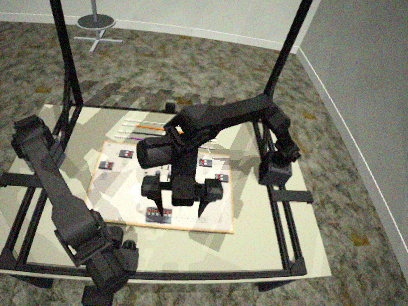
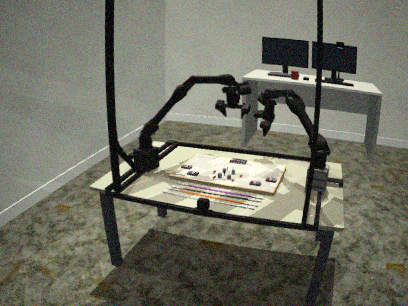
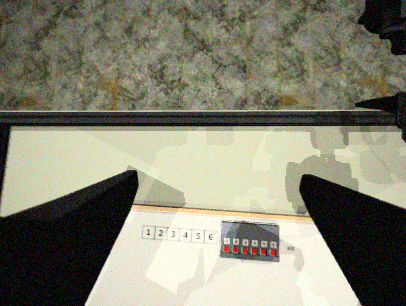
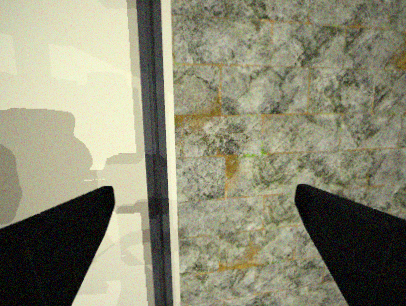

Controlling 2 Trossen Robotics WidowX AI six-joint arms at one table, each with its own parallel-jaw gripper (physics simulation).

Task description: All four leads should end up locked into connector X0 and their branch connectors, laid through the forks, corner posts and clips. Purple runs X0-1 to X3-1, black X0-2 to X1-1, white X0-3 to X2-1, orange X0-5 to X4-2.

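Places are measured from the left arm's base along level axes (x ahead, y left, z up), in millimetres.
Where they show: left gripper, fingertip midpoint: (image 1: 180, 216) (image 2: 234, 117) (image 3: 218, 180); right gripper, fingertip midpoint: (image 2: 265, 133) (image 3: 359, 64) (image 4: 206, 193); left arm's base at its link origin: (image 1: 280, 162) (image 2: 145, 148); right arm's base at its link origin: (image 2: 318, 166).
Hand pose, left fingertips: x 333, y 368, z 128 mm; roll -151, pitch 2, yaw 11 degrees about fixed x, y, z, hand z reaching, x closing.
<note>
Each offset is from my left fingertips to the top centre of the thing. "spot": to the spot under its first point.
The purple lead (image 1: 134, 139) (image 2: 215, 189), orange lead @[spot: dx +226, dy -479, dz -236 mm] (image 1: 150, 128) (image 2: 210, 196), black lead and white lead lie side by side on the table beside the board @[dx +93, dy -210, dz -221 mm] (image 1: 115, 200) (image 2: 200, 162). Connector X0 (image 1: 158, 215) (image 2: 238, 161) (image 3: 250, 242) is on the board, with red tabs and no lead visible in it. Small branch connectors @[dx +268, dy -298, dz -211 mm] (image 1: 126, 154) @[dx -47, dy -346, dz -211 mm] (image 1: 205, 163) @[spot: dx +275, dy -307, dz -212 mm] (image 2: 255, 183) sit near the board's sides. My left gripper (image 1: 180, 216) (image 2: 234, 115) (image 3: 218, 180) is open and empty, high above the X0 side. My right gripper (image 2: 262, 125) (image 4: 206, 193) is open and empty, high near the table edge. The left arm hides part of the board and leads.
Dark posts @[dx +91, dy -278, dz -193 mm] (image 2: 224, 171) stand mid-board. A black frame (image 1: 165, 275) (image 3: 200, 119) (image 4: 155, 150) runs along the table edges, with tall uprights (image 1: 65, 55) (image 2: 111, 90). The two grippers hang fairly close together. A desk with monitors (image 2: 285, 52) stands behind.
</note>
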